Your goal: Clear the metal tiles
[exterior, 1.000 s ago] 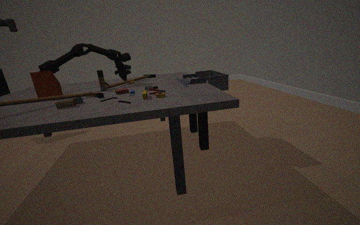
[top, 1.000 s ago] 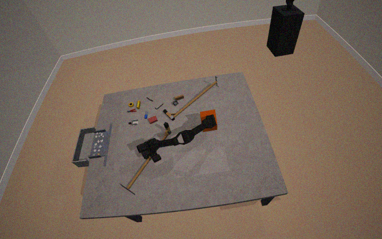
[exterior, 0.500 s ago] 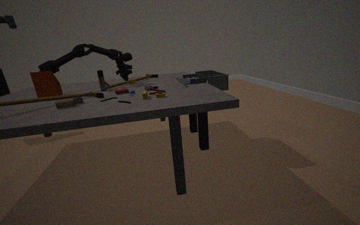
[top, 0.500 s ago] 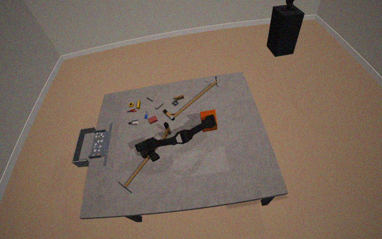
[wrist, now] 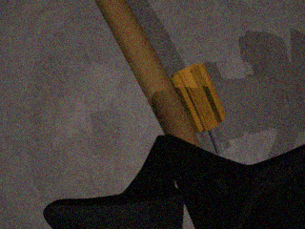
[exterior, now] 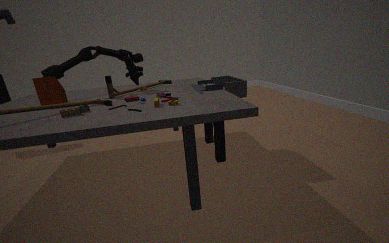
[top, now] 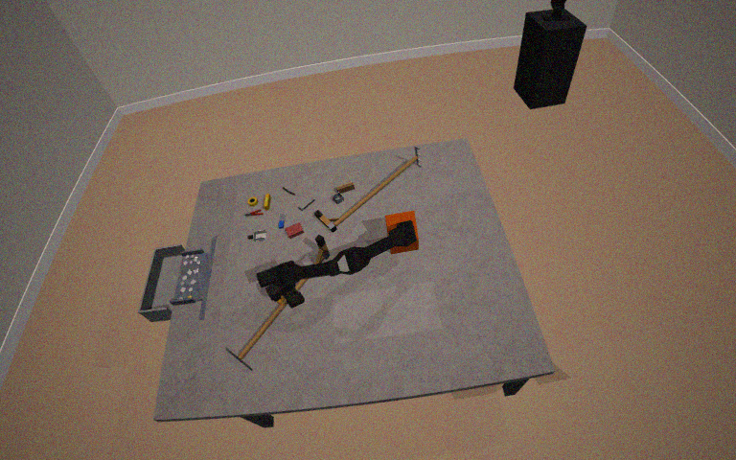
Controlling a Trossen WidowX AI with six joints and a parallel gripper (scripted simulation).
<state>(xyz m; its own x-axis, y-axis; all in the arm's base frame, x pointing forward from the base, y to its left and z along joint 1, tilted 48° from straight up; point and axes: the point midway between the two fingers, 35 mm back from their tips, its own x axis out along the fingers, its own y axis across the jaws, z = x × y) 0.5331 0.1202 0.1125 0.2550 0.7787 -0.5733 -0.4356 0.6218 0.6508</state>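
The long scraper lies 2 cm ahead of my gripper tip and 2 cm above it. The rest, counted from my gripper tip: blue piece (2 cm ahead, 46 cm to the right, 4 cm below); yellow screwdriver (3 cm ahead, 3 cm to the right, 2 cm below); red block (4 cm behind, 38 cm to the right, 3 cm below).
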